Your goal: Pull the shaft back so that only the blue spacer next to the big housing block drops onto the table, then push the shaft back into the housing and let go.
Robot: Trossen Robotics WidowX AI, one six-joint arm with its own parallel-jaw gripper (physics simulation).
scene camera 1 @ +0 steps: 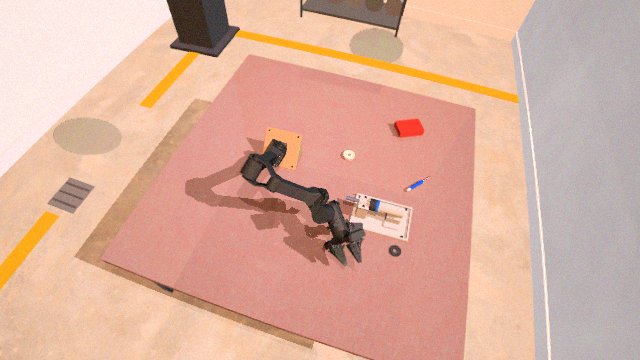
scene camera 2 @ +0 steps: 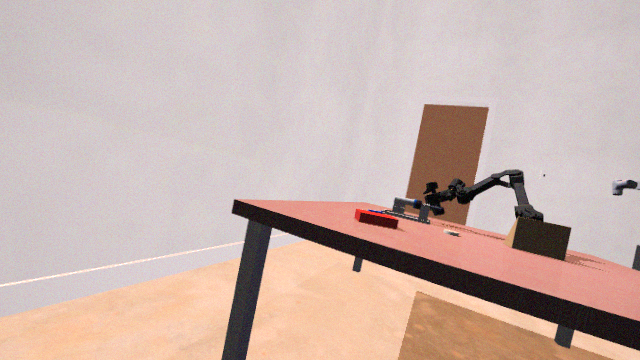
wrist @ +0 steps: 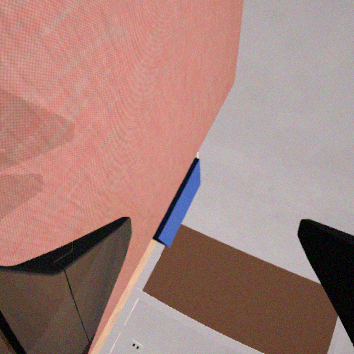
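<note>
The pale fixture lies on the pink table. A grey shaft sticks out of its small end block. A dark band and the blue spacer sit in line between this block and the pale, rounded housing. Whether the spacer touches the housing is too small to tell. My gripper is open and empty, raised above the table beside the fixture, with its fingers pointing away from the shaft. The fixture does not show in the wrist view.
A black ring lies near the fixture's corner. A blue screwdriver, a white ring and a red box lie on the table. The arm's base stands on an orange block.
</note>
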